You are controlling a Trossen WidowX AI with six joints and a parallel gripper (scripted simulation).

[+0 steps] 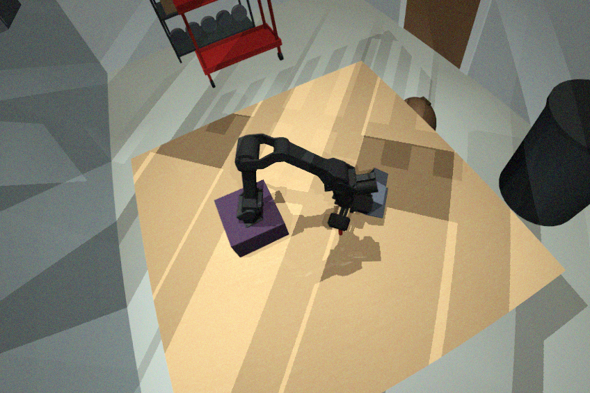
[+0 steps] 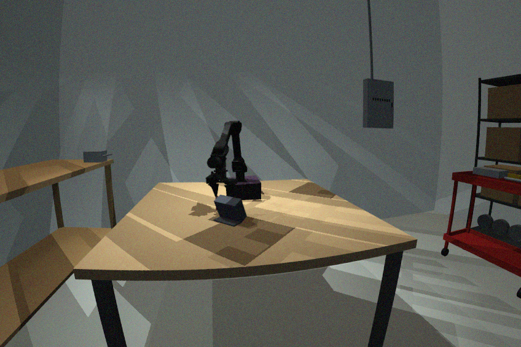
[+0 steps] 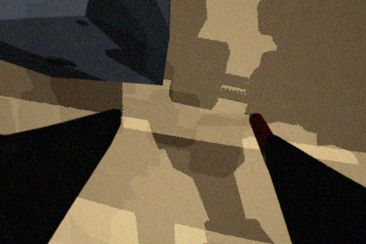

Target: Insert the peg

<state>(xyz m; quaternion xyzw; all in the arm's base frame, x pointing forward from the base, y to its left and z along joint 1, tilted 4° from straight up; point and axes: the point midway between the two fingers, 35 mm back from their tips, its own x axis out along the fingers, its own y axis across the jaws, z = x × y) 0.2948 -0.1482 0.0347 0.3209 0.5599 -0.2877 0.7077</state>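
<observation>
The red peg lies 5 cm behind my gripper tip, 3 cm below it and 2 cm to the right of it. Also, from my gripper tip: blue-grey sloped panel (12 cm ahead, 3 cm to the left, 3 cm below).
</observation>
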